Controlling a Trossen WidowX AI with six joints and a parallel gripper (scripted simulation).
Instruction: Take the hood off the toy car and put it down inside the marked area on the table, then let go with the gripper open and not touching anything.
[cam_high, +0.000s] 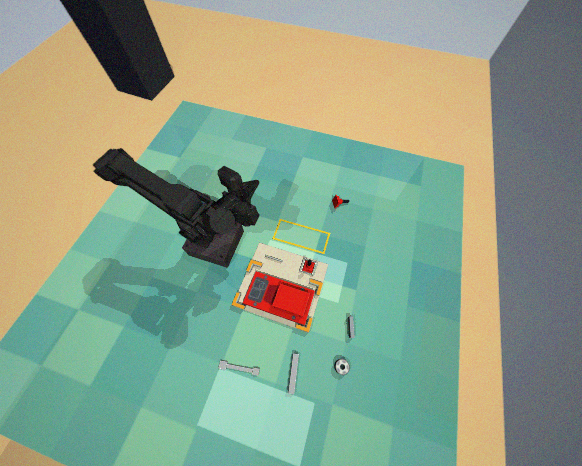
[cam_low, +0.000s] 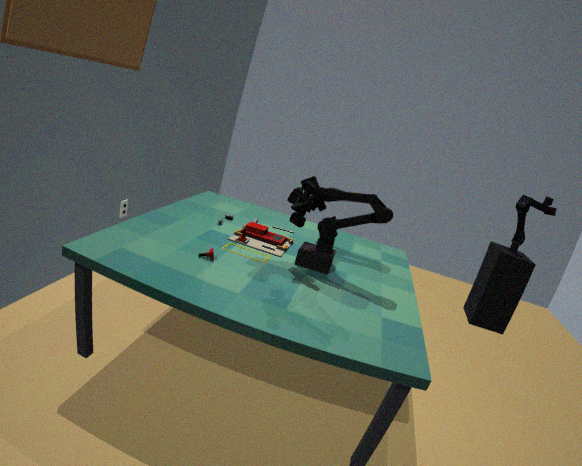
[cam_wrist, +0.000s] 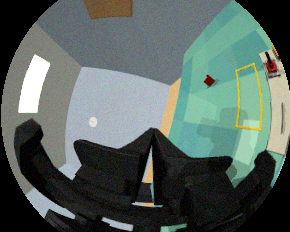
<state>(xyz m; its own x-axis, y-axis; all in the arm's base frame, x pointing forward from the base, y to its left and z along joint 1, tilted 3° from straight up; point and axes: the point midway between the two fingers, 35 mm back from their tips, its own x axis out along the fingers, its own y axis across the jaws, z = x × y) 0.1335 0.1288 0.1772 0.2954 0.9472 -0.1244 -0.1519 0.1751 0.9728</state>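
The red hood lies 240 mm to the right of my gripper tip, 200 mm below it and 190 mm ahead of it.
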